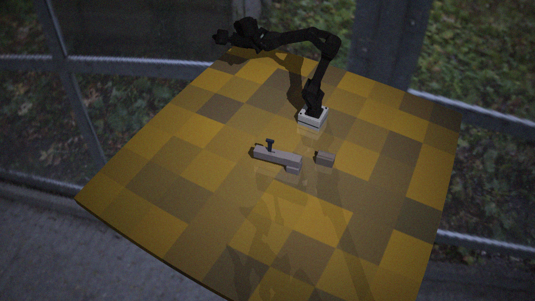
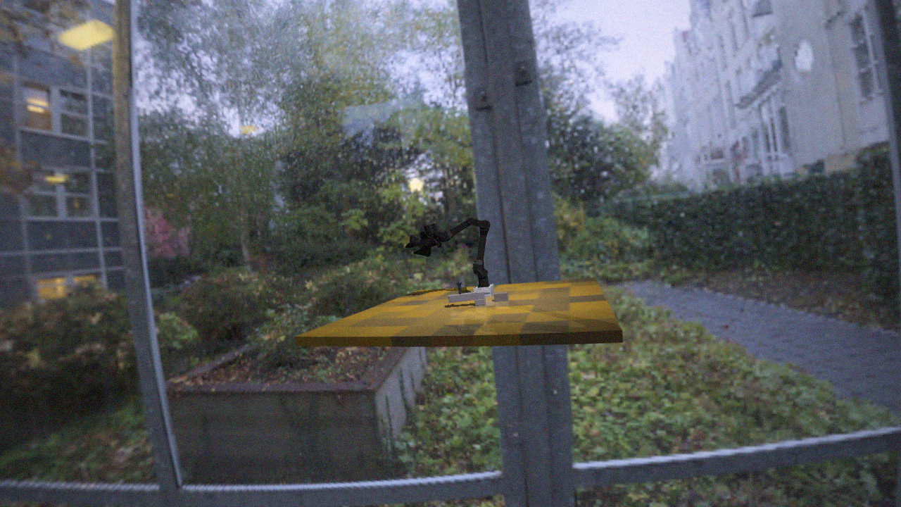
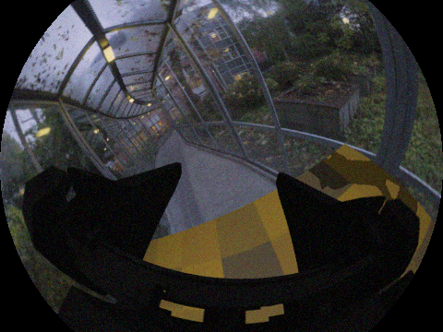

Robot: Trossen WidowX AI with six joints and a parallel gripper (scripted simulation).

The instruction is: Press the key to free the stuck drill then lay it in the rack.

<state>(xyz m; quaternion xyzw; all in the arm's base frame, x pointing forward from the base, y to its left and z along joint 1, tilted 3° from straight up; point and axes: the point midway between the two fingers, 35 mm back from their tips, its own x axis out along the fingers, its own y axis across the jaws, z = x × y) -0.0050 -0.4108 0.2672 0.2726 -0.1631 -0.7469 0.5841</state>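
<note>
My gripper tip is 38 cm to the right of the dark t-shaped key, 29 cm short of it and 23 cm above it. From my gripper tip the other things lie so: drill: 43 cm to the left, 28 cm ahead, 27 cm below; grey block: 41 cm to the left, 28 cm below, 28 cm ahead; grey rack: 57 cm to the left, 30 cm below, 20 cm ahead.
</note>
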